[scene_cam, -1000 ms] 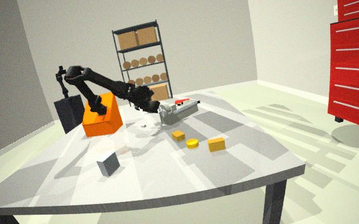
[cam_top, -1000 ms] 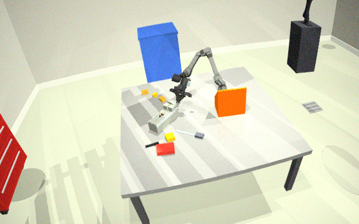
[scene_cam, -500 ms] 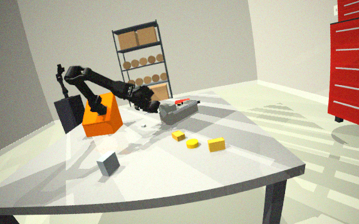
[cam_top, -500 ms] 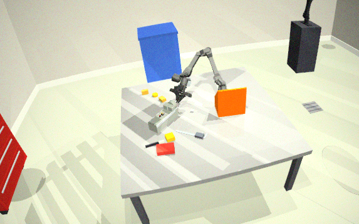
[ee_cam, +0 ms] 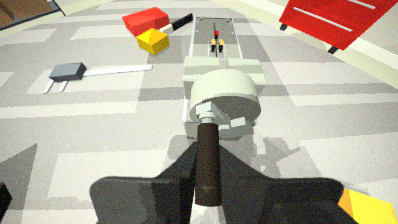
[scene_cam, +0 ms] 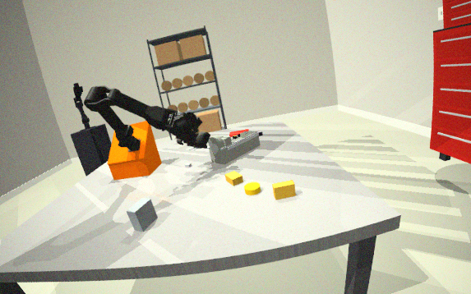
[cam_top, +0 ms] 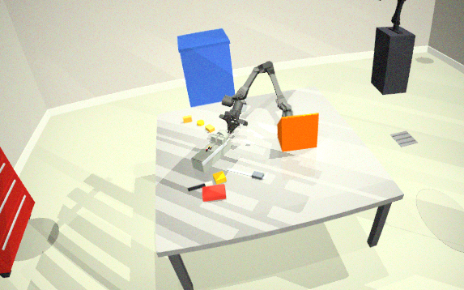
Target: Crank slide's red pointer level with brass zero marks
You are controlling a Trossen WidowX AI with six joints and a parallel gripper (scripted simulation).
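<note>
Now: the dark brown crank handle 1 cm behind my gripper tip, 1 cm to the right of it and 3 cm above it. Round my gripper tip: yellow block (9 cm ahead, 31 cm to the left, 7 cm below); grey cube (13 cm behind, 41 cm to the right, 5 cm below); red pointer (14 cm ahead, 14 cm to the left, 1 cm below).
</note>
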